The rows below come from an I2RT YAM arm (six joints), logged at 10 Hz.
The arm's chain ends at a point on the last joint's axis. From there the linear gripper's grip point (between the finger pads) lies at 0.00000 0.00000 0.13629 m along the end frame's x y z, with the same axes.
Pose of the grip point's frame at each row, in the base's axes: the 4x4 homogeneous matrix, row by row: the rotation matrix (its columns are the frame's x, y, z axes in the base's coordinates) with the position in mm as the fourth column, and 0 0 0 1 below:
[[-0.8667, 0.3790, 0.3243, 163.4], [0.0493, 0.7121, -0.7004, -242.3], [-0.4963, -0.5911, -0.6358, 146.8], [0, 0, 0, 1]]
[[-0.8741, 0.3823, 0.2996, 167.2], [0.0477, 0.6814, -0.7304, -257.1], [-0.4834, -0.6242, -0.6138, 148.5], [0, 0, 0, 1]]
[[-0.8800, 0.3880, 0.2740, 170.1], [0.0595, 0.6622, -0.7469, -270.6], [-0.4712, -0.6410, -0.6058, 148.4], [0, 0, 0, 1]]
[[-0.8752, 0.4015, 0.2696, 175.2], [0.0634, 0.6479, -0.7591, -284.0], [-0.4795, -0.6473, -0.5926, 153.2], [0, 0, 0, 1]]
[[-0.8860, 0.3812, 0.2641, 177.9], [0.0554, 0.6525, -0.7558, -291.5], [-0.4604, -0.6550, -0.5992, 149.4], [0, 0, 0, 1]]
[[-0.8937, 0.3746, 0.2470, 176.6], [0.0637, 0.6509, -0.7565, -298.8], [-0.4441, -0.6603, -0.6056, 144.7], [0, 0, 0, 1]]
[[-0.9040, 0.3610, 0.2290, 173.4], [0.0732, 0.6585, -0.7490, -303.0], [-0.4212, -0.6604, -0.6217, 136.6], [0, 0, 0, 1]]
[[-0.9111, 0.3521, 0.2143, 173.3], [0.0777, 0.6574, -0.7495, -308.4], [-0.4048, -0.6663, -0.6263, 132.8], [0, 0, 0, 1]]
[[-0.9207, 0.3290, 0.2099, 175.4], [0.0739, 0.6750, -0.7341, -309.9], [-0.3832, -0.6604, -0.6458, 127.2], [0, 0, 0, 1]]
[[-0.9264, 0.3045, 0.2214, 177.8], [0.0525, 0.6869, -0.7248, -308.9], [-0.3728, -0.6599, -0.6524, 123.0], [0, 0, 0, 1]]
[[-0.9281, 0.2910, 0.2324, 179.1], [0.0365, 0.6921, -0.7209, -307.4], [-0.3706, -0.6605, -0.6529, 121.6], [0, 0, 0, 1]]
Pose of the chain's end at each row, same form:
[[-0.8667, 0.3790, 0.3243, 119.2], [0.0493, 0.7121, -0.7004, -146.8], [-0.4963, -0.5911, -0.6358, 233.5], [0, 0, 0, 1]]
[[-0.8741, 0.3823, 0.2996, 126.4], [0.0477, 0.6814, -0.7304, -157.6], [-0.4834, -0.6242, -0.6138, 232.2], [0, 0, 0, 1]]
[[-0.8800, 0.3880, 0.2740, 132.8], [0.0595, 0.6622, -0.7469, -168.8], [-0.4712, -0.6410, -0.6058, 231.0], [0, 0, 0, 1]]
[[-0.8752, 0.4015, 0.2696, 138.5], [0.0634, 0.6479, -0.7591, -180.5], [-0.4795, -0.6473, -0.5926, 234.0], [0, 0, 0, 1]]
[[-0.8860, 0.3812, 0.2641, 141.9], [0.0554, 0.6525, -0.7558, -188.5], [-0.4604, -0.6550, -0.5992, 231.1], [0, 0, 0, 1]]
[[-0.8937, 0.3746, 0.2470, 142.9], [0.0637, 0.6509, -0.7565, -195.7], [-0.4441, -0.6603, -0.6056, 227.2], [0, 0, 0, 1]]
[[-0.9040, 0.3610, 0.2290, 142.2], [0.0732, 0.6585, -0.7490, -200.9], [-0.4212, -0.6604, -0.6217, 221.3], [0, 0, 0, 1]]
[[-0.9111, 0.3521, 0.2143, 144.1], [0.0777, 0.6574, -0.7495, -206.3], [-0.4048, -0.6663, -0.6263, 218.2], [0, 0, 0, 1]]
[[-0.9207, 0.3290, 0.2099, 146.8], [0.0739, 0.6750, -0.7341, -209.8], [-0.3832, -0.6604, -0.6458, 215.2], [0, 0, 0, 1]]
[[-0.9264, 0.3045, 0.2214, 147.6], [0.0525, 0.6869, -0.7248, -210.1], [-0.3728, -0.6599, -0.6524, 211.9], [0, 0, 0, 1]]
[[-0.9281, 0.2910, 0.2324, 147.4], [0.0365, 0.6921, -0.7209, -209.1], [-0.3706, -0.6605, -0.6529, 210.6], [0, 0, 0, 1]]

